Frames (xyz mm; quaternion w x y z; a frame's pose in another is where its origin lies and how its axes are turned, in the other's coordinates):
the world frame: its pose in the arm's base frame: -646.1 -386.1 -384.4 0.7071 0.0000 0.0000 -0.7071
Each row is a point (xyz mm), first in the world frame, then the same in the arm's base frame.
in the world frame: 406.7 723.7 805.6
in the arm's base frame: 77.6 -792.8 421.2
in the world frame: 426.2 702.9 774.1
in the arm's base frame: 56.8 -812.3 389.7
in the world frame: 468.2 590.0 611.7
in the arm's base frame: -56.1 -854.3 227.3
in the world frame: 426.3 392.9 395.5
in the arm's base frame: -253.2 -812.4 11.1
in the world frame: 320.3 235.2 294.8
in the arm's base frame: -410.9 -706.4 -89.6
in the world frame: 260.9 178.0 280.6
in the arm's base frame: -468.1 -647.0 -103.8
